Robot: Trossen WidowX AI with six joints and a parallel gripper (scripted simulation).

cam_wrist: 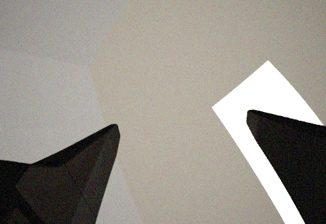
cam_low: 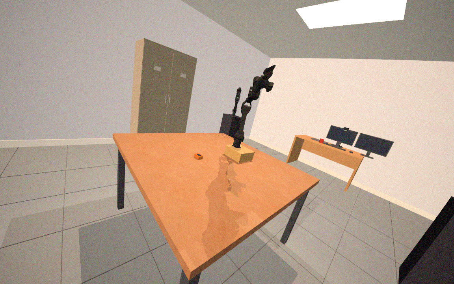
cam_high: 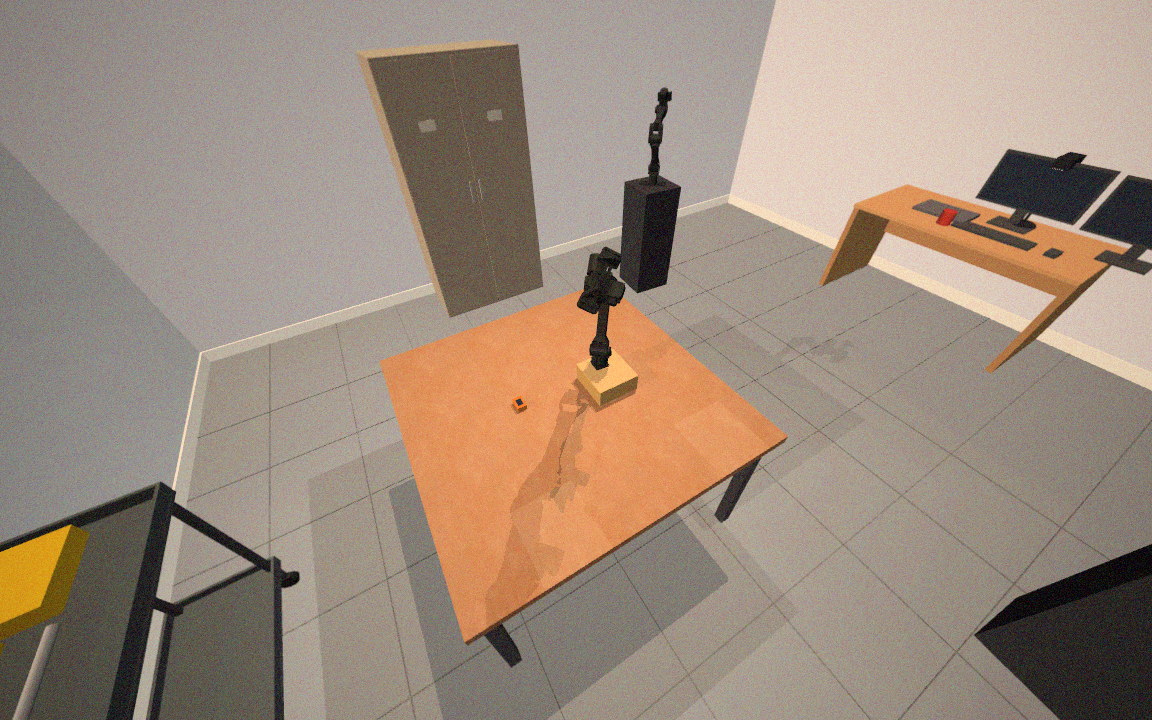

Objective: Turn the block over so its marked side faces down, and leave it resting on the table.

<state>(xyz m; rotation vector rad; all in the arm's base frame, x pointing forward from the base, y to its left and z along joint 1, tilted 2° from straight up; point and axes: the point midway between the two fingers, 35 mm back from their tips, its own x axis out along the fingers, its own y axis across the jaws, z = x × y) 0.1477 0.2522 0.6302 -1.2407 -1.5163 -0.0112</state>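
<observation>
The orange block is 720 mm below my gripper tip, 300 mm to the right of it and 230 mm ahead of it.
</observation>
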